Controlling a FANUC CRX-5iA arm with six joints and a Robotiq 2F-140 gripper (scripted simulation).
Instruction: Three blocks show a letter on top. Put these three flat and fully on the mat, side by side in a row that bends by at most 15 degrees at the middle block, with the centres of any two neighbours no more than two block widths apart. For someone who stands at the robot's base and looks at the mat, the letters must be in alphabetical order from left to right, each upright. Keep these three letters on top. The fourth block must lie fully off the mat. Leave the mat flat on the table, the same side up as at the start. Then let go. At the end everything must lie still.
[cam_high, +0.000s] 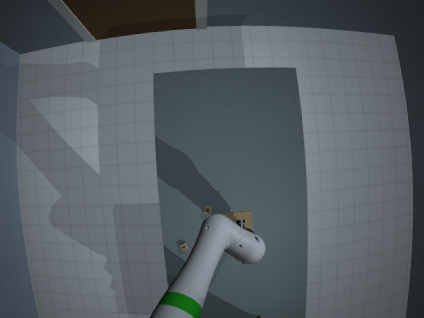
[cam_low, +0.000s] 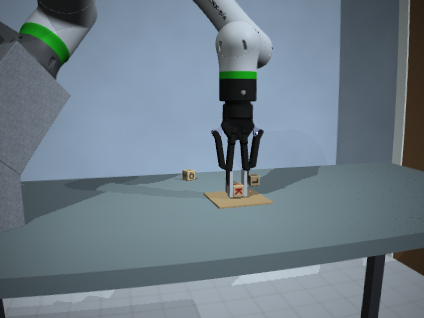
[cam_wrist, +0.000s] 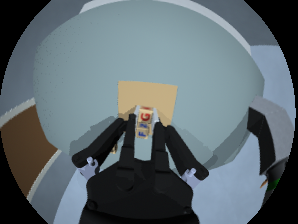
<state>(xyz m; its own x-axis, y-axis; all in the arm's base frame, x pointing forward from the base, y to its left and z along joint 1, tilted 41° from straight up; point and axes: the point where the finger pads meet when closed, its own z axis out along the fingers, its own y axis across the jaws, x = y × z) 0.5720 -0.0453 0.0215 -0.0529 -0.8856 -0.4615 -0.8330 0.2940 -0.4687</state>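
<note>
Now: the tan mat 4 cm below my hand.
</note>
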